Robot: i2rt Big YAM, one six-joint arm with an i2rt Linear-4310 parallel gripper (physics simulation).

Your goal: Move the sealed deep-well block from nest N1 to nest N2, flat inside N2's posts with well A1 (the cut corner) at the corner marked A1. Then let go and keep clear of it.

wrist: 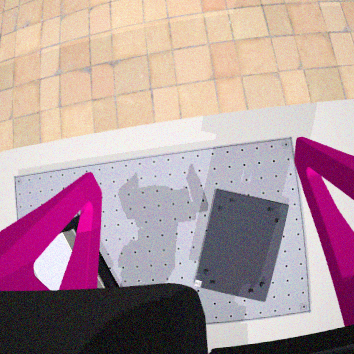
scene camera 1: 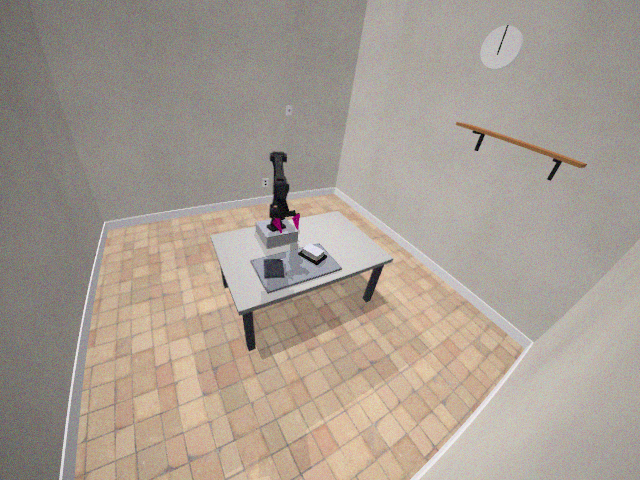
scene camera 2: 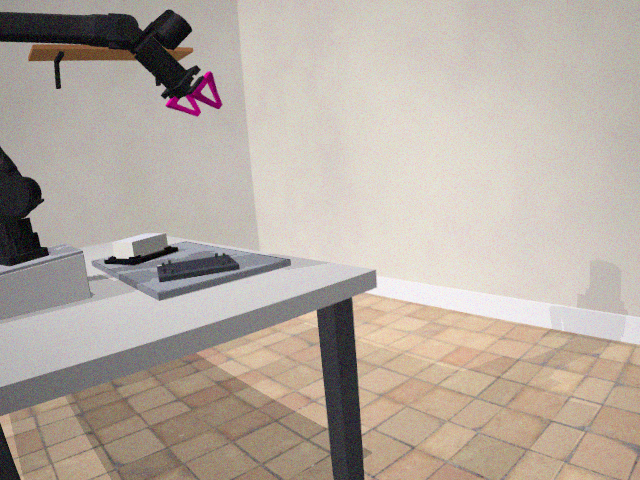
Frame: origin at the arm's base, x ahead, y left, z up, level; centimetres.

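Seen in the pictures: gripper, between the fingertips: (wrist: 193,165) (scene camera 1: 289,231) (scene camera 2: 209,110); arm's base, origin of its link: (scene camera 2: 22,259).
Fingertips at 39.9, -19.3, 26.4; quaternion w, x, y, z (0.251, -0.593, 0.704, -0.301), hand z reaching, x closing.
Pixels of each thing's middle, then the offset from my fingertips to it, as dx, dy, dz. Level surfaces: height alone.
- white sealed block, middle of its body: (wrist: 66,273) (scene camera 2: 140,245) (scene camera 1: 313,252) -6.4, +26.9, -30.4
- small white mark, middle of its body: (wrist: 197,282) -14.1, +6.1, -32.5
- perforated grey plate, middle of its body: (wrist: 148,242) (scene camera 2: 175,263) (scene camera 1: 296,265) -5.6, +12.2, -34.3
- table, height of its surface: dz -35.0
The white sealed block (scene camera 1: 313,252) (scene camera 2: 140,244) sits in the black nest on the right of the plate in scene camera 1; part of it (wrist: 52,265) shows through the left finger in the wrist view. That black nest (scene camera 1: 317,261) (scene camera 2: 121,260) (wrist: 110,270) is partly hidden. The other, dark grey nest (scene camera 1: 273,268) (scene camera 2: 199,267) (wrist: 242,245) is empty, with small posts near its corners and a small white mark (wrist: 198,283) at one corner. Nest labels and the cut corner are unreadable. My gripper (scene camera 1: 288,230) (scene camera 2: 208,111) (wrist: 193,165) is open and empty, high above the plate, tilted.
A perforated grey plate (scene camera 1: 305,276) (scene camera 2: 258,263) (wrist: 155,175) carries both nests on the table (scene camera 1: 232,248) (scene camera 2: 129,325). The arm stands on a grey pedestal (scene camera 1: 281,238) (scene camera 2: 46,284) behind the plate. A wooden rail (scene camera 1: 516,142) is on the wall.
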